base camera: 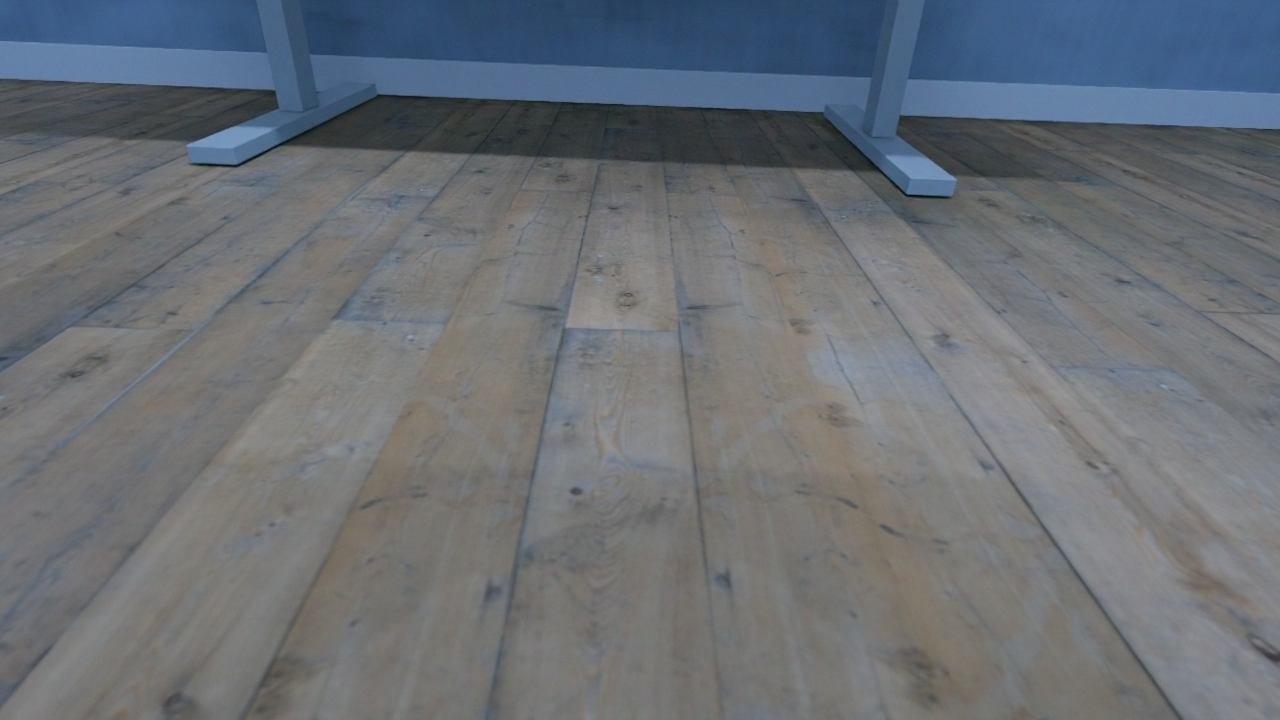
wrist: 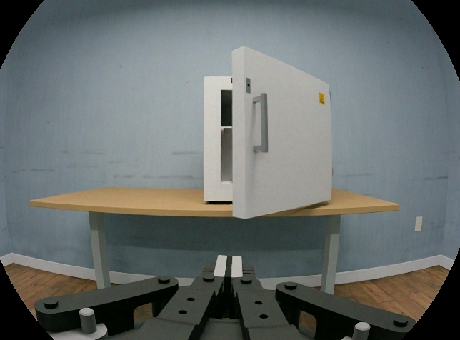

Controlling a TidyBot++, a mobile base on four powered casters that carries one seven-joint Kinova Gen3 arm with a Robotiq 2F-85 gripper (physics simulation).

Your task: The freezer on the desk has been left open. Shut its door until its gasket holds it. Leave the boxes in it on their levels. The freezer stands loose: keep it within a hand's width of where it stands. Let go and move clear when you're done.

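Frame: origin at the arm's base, x right, y back, z down, level; metres.
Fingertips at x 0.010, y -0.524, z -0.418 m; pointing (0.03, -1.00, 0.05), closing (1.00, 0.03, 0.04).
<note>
A point is followed by its place in that frame.
The white freezer [wrist: 212, 140] stands on the desk [wrist: 145, 200], a little right of the middle in the wrist view. Its door [wrist: 295, 145] is open, hinged at the right, and its free edge swings out toward me past the desk's front edge. A grey upright handle [wrist: 264, 122] is on the door's outer face near the free edge. Part of the inside with a shelf [wrist: 226, 127] shows through the gap at the left; I cannot make out the boxes. My gripper [wrist: 228, 270] is shut and empty, low in the wrist view, apart from the door and in front of the desk.
The desk's two legs stand on the wooden floor [base camera: 617, 402] {x 0.001, y -0.617, z 0.397 m}; their feet [base camera: 281, 125] {x -0.669, y -1.501, z 0.362 m} [base camera: 890, 152] {x 0.514, y -1.462, z 0.362 m} show in the base camera view. A blue wall [wrist: 125, 100] is behind the desk. A yellow label [wrist: 322, 98] is on the door's upper right.
</note>
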